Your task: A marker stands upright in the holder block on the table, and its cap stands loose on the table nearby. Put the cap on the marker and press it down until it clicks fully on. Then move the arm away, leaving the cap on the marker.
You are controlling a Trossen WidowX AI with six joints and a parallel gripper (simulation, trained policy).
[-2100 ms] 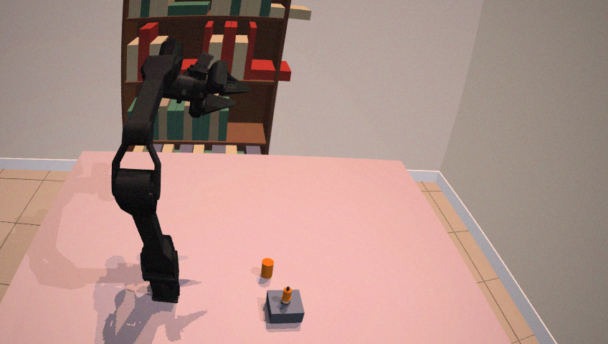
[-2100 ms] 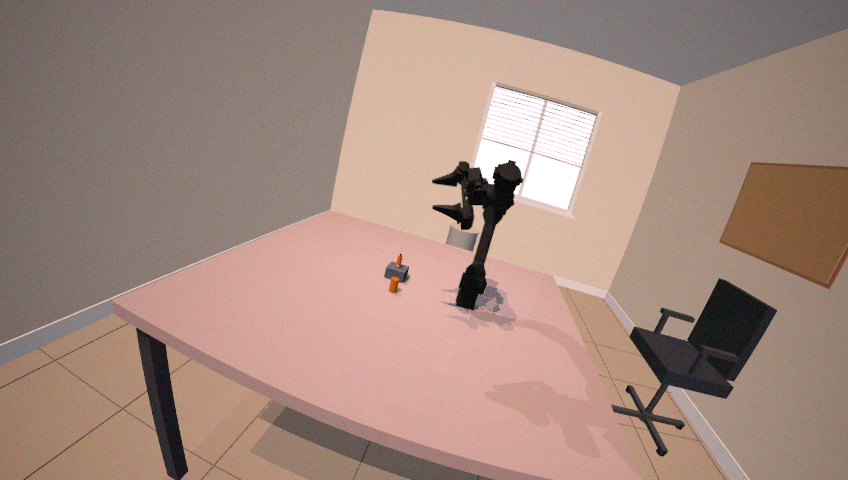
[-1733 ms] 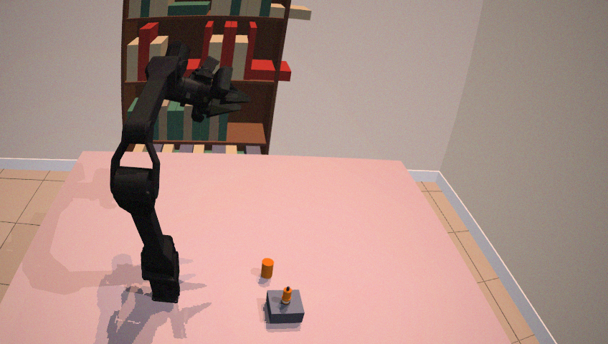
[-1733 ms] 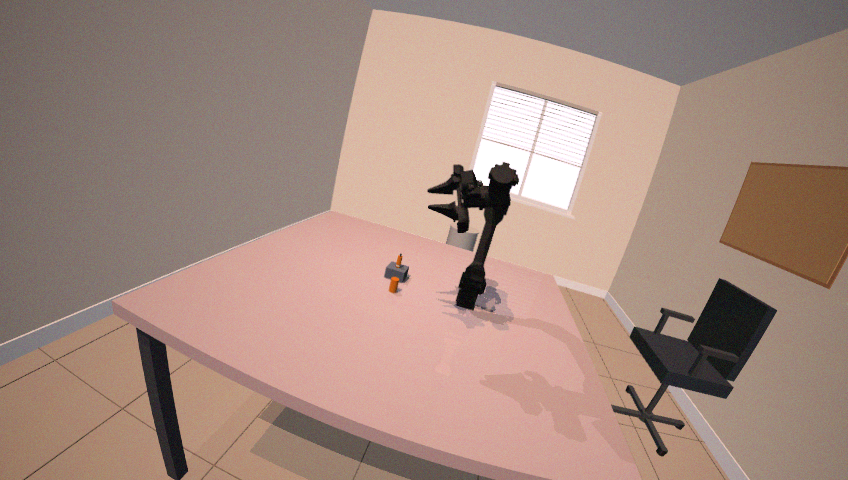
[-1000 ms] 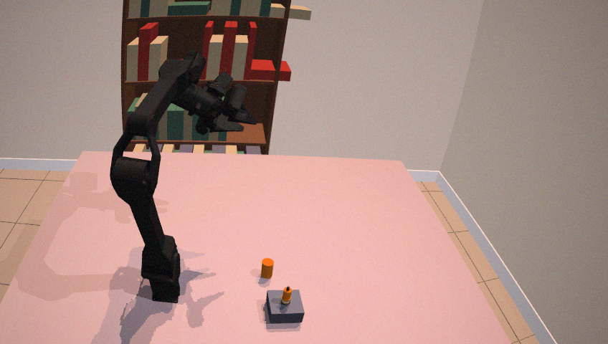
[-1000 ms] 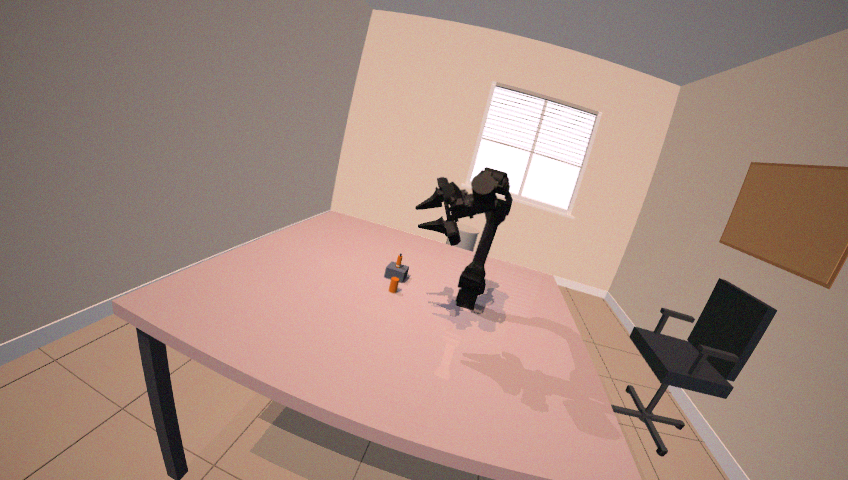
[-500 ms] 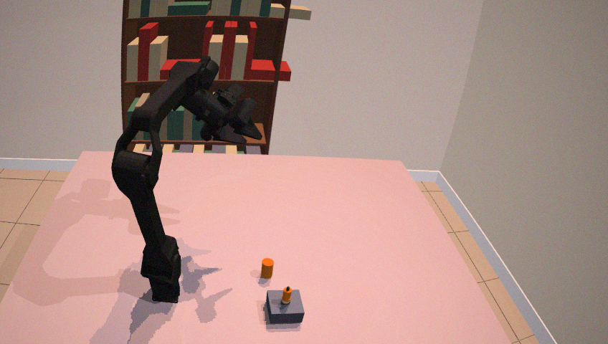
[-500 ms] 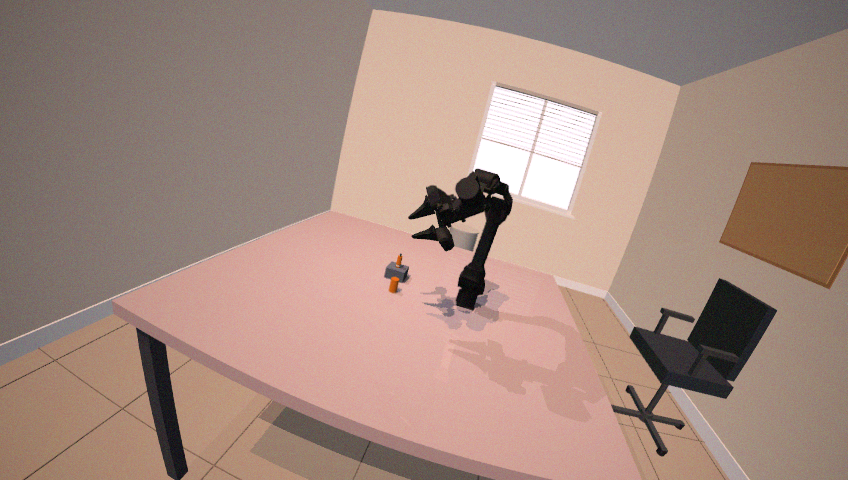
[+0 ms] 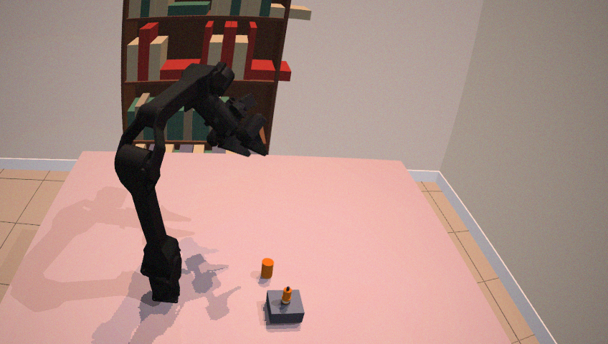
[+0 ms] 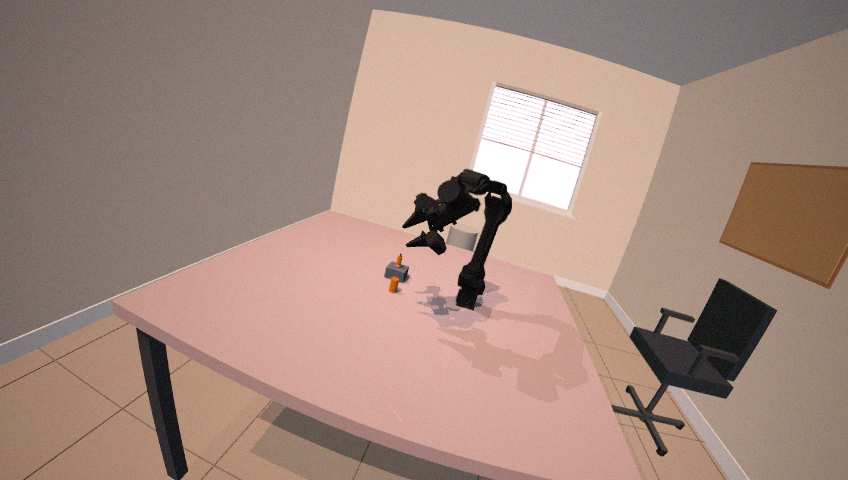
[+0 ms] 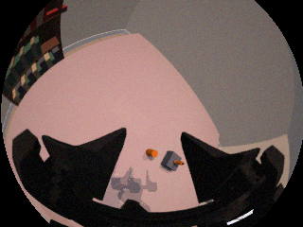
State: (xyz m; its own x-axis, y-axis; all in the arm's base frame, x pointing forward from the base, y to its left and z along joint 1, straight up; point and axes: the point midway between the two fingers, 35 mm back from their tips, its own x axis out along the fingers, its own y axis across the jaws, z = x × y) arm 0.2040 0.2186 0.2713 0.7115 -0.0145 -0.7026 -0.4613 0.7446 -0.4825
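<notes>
My gripper tip is 22 cm above the orange cap, 14 cm to the left of it and 3 cm short of it. Also, from my gripper tip: orange marker (27 cm to the right, 18 cm below, 5 cm ahead); holder block (27 cm to the right, 23 cm below, 5 cm ahead).
</notes>
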